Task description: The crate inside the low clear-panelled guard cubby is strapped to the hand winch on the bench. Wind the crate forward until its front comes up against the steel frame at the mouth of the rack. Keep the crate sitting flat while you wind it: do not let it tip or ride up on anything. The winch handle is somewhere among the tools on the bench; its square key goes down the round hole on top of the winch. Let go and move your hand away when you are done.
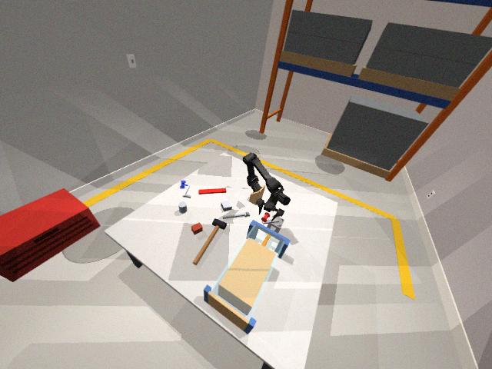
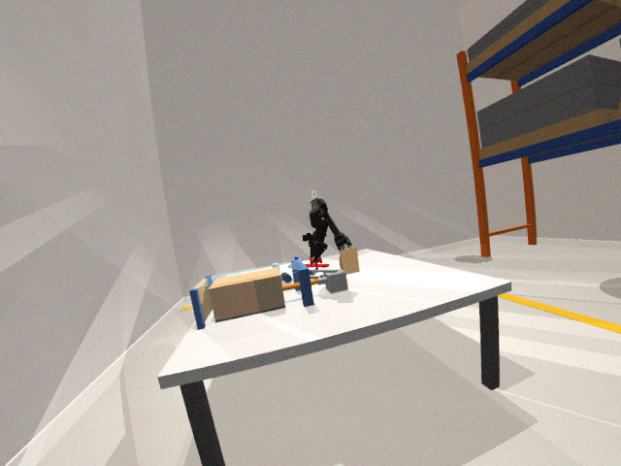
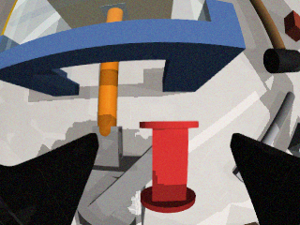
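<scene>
My gripper tip is now 2 cm past the red knob and 2 cm above it. Round my gripper tip: grey hand winch (11 cm behind, 4 cm to the left, 12 cm below); then frame (6 cm ahead, 8 cm to the left, 5 cm below); then red-knobbed winch handle (5 cm behind, 2 cm to the left, 5 cm below).
</scene>
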